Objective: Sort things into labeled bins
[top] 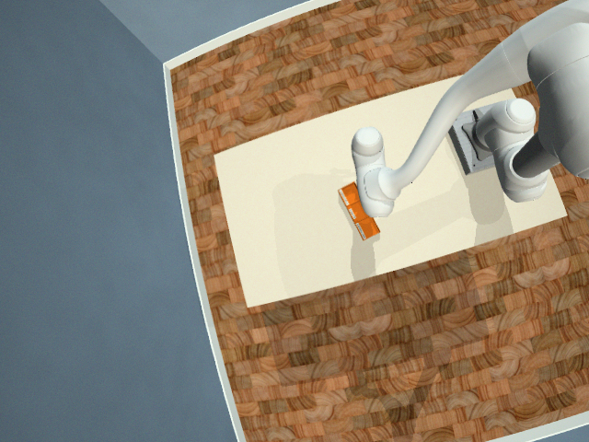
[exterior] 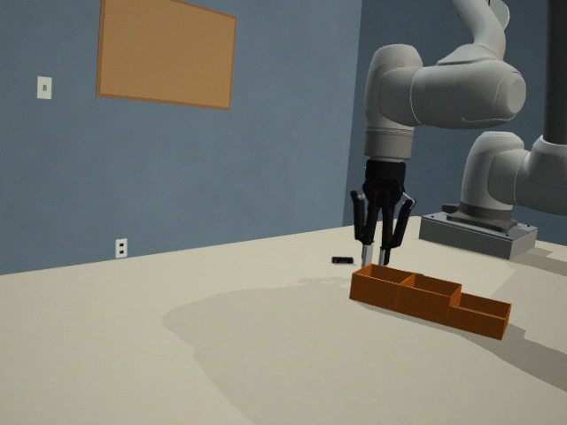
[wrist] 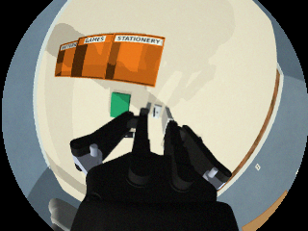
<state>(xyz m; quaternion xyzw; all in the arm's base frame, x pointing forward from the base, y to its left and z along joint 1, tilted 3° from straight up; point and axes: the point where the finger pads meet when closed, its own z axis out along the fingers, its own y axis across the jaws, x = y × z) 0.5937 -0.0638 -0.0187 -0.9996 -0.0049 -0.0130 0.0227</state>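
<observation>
My hand is 6 cm past the tiny pale thing, 4 cm to the left of it and 3 cm above it. From my hand the other things lie so: green flat thing (7 cm to the left, 3 cm below, 1 cm behind); white thing (3 cm below); black piece (10 cm to the right, 5 cm behind, 3 cm below).
</observation>
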